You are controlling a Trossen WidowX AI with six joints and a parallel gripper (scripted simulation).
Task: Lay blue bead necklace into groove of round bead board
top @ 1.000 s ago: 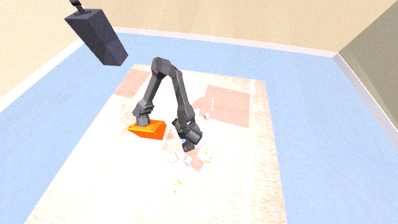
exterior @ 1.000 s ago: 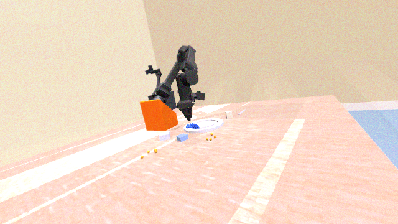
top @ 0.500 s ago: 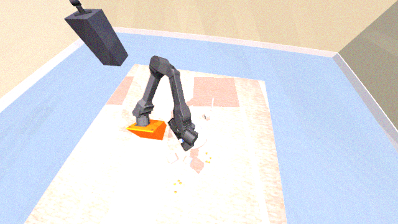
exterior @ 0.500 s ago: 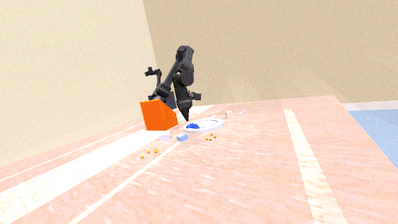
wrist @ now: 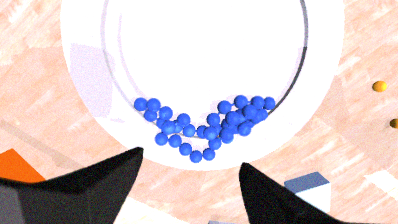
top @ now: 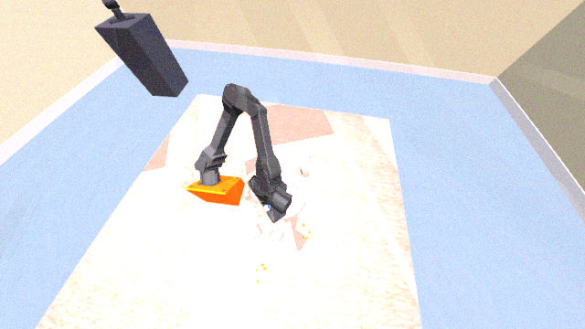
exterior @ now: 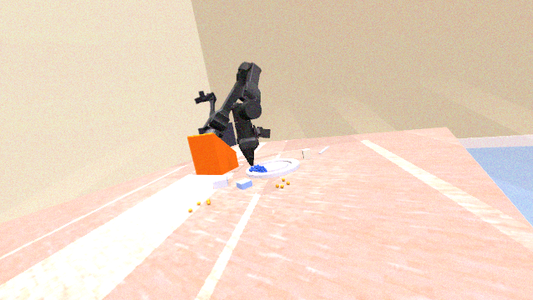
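The round white bead board lies 50 mm ahead of my gripper tip, 50 mm to the left of it and 30 mm below it. Also, from my gripper tip: white block (50 mm behind, 120 mm to the right, 20 mm below); then light blue cube (50 mm ahead, 120 mm to the right, 30 mm below); then beige cube (140 mm ahead, 190 mm to the left, 20 mm below).
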